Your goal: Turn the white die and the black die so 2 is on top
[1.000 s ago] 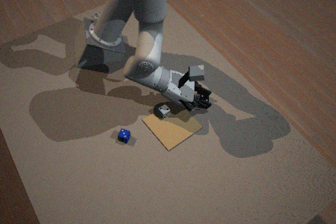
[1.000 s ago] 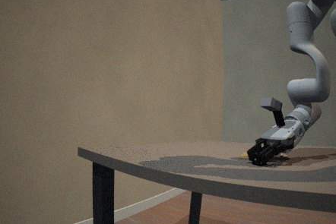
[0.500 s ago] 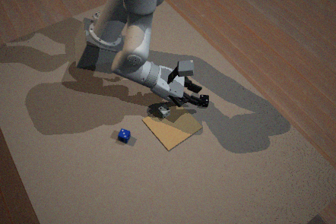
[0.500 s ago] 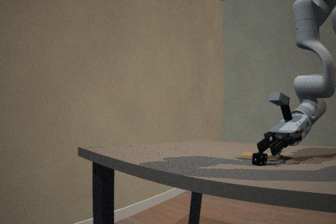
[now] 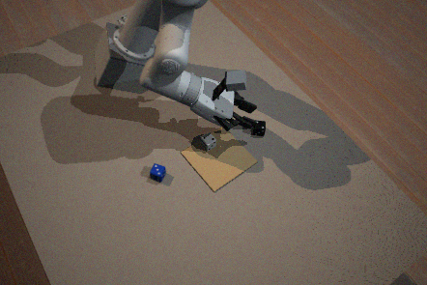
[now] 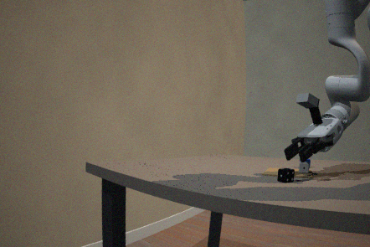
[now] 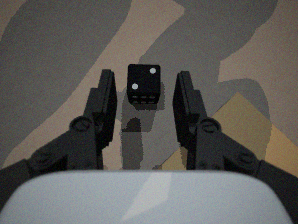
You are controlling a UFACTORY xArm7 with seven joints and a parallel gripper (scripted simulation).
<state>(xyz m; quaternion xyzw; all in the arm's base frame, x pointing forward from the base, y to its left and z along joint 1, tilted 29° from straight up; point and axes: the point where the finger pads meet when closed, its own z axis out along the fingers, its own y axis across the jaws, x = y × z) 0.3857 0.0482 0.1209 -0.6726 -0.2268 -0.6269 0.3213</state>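
Right now my hand is 2 cm short of the black die, 3 cm to the right of it and 5 cm above it. From my hand the other things lie so: blue die (3 cm behind, 26 cm to the right, 5 cm below); white die (2 cm behind, 11 cm to the right, 5 cm below); tan mat (2 cm ahead, 11 cm to the right, 7 cm below).
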